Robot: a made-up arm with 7 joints.
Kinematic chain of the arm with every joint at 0, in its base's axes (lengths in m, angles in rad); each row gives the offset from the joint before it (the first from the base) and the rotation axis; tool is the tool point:
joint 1: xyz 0 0 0.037 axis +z
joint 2: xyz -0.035 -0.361 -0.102 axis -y
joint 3: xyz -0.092 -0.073 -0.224 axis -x
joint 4: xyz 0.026 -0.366 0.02 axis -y
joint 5: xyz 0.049 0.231 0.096 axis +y
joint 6: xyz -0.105 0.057 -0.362 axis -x
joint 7: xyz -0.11 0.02 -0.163 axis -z
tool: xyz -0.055 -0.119 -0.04
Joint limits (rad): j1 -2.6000..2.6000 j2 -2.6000..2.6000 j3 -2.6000..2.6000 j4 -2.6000..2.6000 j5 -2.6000..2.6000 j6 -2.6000..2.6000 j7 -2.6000..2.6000
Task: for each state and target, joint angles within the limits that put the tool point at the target. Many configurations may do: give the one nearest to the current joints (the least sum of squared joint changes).
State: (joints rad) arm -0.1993 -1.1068 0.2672 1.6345 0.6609 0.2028 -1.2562
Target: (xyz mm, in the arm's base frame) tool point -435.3 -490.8 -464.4
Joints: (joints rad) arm -0.3582 -1.4821 0.3533 1.8920 0.3271 0.1714 -1.4270
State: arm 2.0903 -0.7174 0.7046 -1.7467 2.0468 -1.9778 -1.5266
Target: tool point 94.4 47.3 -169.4
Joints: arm 2.0282 -0.7509 0.7338 -1.3517 1.6744 -1.8545 -1.5110
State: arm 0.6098 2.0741 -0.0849 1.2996 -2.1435 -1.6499 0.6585
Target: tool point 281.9 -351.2 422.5
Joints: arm 0.9227 1.6634 -0.3801 0.6125 -1.7381 -1.1892 0.5669
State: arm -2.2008 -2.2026 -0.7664 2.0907 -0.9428 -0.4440 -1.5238
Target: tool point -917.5 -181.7 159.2
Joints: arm -1.6179 -2.2712 -0.9316 2.3057 -1.3112 -0.3256 -1.4487
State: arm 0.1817 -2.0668 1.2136 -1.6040 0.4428 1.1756 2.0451
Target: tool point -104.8 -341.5 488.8
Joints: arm -0.1828 -1.4433 1.1233 -1.3311 0.0877 1.2279 2.1197
